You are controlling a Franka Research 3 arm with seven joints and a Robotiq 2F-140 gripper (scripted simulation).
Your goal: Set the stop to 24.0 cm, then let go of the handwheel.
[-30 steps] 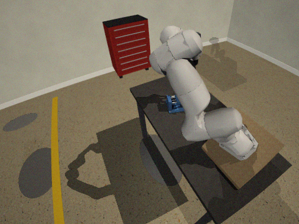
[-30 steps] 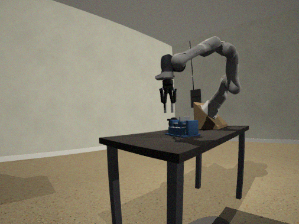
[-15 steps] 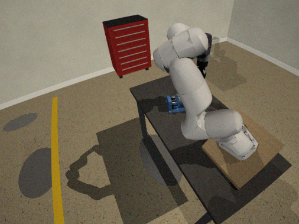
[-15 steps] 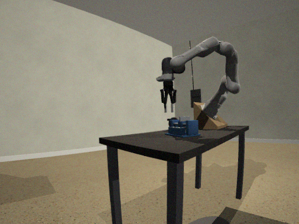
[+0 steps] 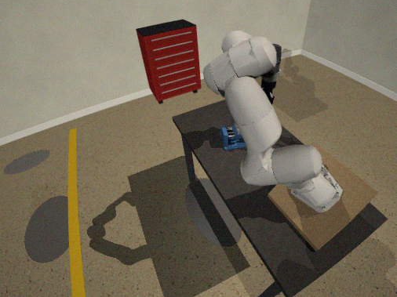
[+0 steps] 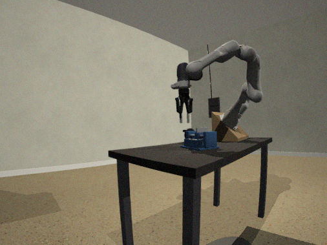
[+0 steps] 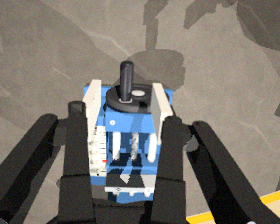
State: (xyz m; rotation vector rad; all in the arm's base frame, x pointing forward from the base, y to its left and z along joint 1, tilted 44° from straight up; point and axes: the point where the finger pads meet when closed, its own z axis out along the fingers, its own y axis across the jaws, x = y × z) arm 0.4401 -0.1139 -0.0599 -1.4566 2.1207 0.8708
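My gripper is now 8 cm above the handwheel grip.
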